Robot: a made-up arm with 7 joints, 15 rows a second.
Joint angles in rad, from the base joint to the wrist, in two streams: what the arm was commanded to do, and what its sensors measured. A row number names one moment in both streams.
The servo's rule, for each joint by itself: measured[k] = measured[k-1] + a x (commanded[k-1-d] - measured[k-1]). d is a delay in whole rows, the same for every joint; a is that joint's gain. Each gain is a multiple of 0.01, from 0.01 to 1. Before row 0 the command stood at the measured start. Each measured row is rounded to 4 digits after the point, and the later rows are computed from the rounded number. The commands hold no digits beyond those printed.
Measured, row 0:
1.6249, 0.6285, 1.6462, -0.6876, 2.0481, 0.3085, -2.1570
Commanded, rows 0 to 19:
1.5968, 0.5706, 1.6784, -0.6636, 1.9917, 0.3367, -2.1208
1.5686, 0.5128, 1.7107, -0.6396, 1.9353, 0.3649, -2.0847
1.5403, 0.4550, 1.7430, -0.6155, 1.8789, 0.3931, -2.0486
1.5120, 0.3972, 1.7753, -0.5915, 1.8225, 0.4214, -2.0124
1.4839, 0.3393, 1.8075, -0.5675, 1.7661, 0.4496, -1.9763
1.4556, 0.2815, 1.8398, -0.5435, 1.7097, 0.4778, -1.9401
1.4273, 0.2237, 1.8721, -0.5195, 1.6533, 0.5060, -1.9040
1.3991, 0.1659, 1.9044, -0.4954, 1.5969, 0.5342, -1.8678
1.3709, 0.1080, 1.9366, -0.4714, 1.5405, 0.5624, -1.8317
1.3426, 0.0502, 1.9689, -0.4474, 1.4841, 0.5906, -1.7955
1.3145, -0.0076, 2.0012, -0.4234, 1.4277, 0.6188, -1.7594
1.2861, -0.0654, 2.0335, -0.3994, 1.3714, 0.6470, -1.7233
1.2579, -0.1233, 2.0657, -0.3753, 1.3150, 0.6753, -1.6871
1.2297, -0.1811, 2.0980, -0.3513, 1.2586, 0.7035, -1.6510
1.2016, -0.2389, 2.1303, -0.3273, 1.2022, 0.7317, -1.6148
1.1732, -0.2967, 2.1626, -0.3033, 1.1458, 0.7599, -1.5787
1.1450, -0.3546, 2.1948, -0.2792, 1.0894, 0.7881, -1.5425
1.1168, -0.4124, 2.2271, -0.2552, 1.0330, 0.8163, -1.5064
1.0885, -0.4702, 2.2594, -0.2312, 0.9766, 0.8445, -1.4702
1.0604, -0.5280, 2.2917, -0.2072, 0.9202, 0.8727, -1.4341
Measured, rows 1 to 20:
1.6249, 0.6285, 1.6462, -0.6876, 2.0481, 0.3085, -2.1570
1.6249, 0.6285, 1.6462, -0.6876, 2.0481, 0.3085, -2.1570
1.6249, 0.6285, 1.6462, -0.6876, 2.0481, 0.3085, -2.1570
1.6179, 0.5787, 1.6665, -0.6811, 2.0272, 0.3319, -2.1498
1.6056, 0.5220, 1.6943, -0.6699, 1.9932, 0.3593, -2.1368
1.5893, 0.4644, 1.7250, -0.6552, 1.9509, 0.3874, -2.1192
1.5700, 0.4066, 1.7567, -0.6380, 1.9034, 0.4156, -2.0978
1.5485, 0.3487, 1.7887, -0.6190, 1.8526, 0.4438, -2.0735
1.5253, 0.2909, 1.8209, -0.5986, 1.7997, 0.4720, -2.0468
1.5008, 0.2331, 1.8532, -0.5772, 1.7455, 0.5002, -2.0182
1.4754, 0.1753, 1.8855, -0.5551, 1.6905, 0.5284, -1.9881
1.4493, 0.1174, 1.9177, -0.5325, 1.6350, 0.5566, -1.9568
1.4226, 0.0596, 1.9500, -0.5095, 1.5792, 0.5848, -1.9245
1.3956, 0.0018, 1.9823, -0.4863, 1.5231, 0.6130, -1.8915
1.3682, -0.0560, 2.0146, -0.4628, 1.4670, 0.6412, -1.8579
1.3406, -0.1139, 2.0468, -0.4392, 1.4108, 0.6695, -1.8237
1.3129, -0.1717, 2.0791, -0.4155, 1.3545, 0.6977, -1.7892
1.2851, -0.2295, 2.1114, -0.3917, 1.2981, 0.7259, -1.7543
1.2571, -0.2873, 2.1437, -0.3678, 1.2417, 0.7541, -1.7192
1.2291, -0.3452, 2.1759, -0.3439, 1.1853, 0.7823, -1.6839
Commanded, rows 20 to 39:
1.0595, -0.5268, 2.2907, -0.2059, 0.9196, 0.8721, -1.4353
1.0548, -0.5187, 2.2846, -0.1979, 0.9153, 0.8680, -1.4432
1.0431, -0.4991, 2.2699, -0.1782, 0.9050, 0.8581, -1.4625
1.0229, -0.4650, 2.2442, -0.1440, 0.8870, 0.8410, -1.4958
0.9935, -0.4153, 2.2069, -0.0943, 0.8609, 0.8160, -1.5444
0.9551, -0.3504, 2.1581, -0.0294, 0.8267, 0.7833, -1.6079
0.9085, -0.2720, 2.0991, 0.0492, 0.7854, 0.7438, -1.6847
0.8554, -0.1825, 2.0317, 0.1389, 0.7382, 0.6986, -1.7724
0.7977, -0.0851, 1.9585, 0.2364, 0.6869, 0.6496, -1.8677
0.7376, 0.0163, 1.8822, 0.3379, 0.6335, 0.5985, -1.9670
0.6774, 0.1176, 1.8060, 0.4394, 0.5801, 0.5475, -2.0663
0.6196, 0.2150, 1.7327, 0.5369, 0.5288, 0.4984, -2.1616
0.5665, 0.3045, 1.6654, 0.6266, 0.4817, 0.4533, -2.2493
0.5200, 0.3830, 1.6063, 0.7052, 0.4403, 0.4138, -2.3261
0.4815, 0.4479, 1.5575, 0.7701, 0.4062, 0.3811, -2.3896
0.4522, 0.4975, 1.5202, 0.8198, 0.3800, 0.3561, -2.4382
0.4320, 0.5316, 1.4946, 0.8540, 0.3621, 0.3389, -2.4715
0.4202, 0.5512, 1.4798, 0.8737, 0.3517, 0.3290, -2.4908
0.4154, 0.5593, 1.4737, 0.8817, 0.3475, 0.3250, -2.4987
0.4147, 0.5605, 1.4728, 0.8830, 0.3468, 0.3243, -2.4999
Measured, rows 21 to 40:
1.2010, -0.4030, 2.2082, -0.3200, 1.1289, 0.8105, -1.6484
1.1729, -0.4608, 2.2405, -0.2960, 1.0725, 0.8387, -1.6128
1.1448, -0.5186, 2.2728, -0.2720, 1.0161, 0.8669, -1.5771
1.1235, -0.5257, 2.2841, -0.2542, 0.9804, 0.8712, -1.5487
1.1063, -0.5197, 2.2844, -0.2390, 0.9563, 0.8685, -1.5276
1.0905, -0.5020, 2.2753, -0.2226, 0.9373, 0.8599, -1.5146
1.0736, -0.4702, 2.2557, -0.2014, 0.9187, 0.8442, -1.5108
1.0536, -0.4230, 2.2250, -0.1725, 0.8973, 0.8208, -1.5175
1.0290, -0.3606, 2.1829, -0.1339, 0.8712, 0.7897, -1.5356
0.9989, -0.2844, 2.1301, -0.0845, 0.8395, 0.7516, -1.5654
0.9630, -0.1968, 2.0681, -0.0242, 0.8020, 0.7076, -1.6068
0.9217, -0.1007, 1.9991, 0.0462, 0.7594, 0.6595, -1.6590
0.8757, -0.0001, 1.9255, 0.1250, 0.7128, 0.6089, -1.7206
0.8261, 0.1011, 1.8502, 0.2099, 0.6637, 0.5579, -1.7897
0.7745, 0.1991, 1.7762, 0.2982, 0.6138, 0.5085, -1.8641
0.7225, 0.2897, 1.7064, 0.3869, 0.5649, 0.4627, -1.9411
0.6719, 0.3699, 1.6433, 0.4728, 0.5188, 0.4221, -2.0181
0.6243, 0.4370, 1.5892, 0.5531, 0.4771, 0.3881, -2.0924
0.5813, 0.4890, 1.5457, 0.6251, 0.4412, 0.3615, -2.1616
0.5440, 0.5256, 1.5135, 0.6869, 0.4119, 0.3427, -2.2236

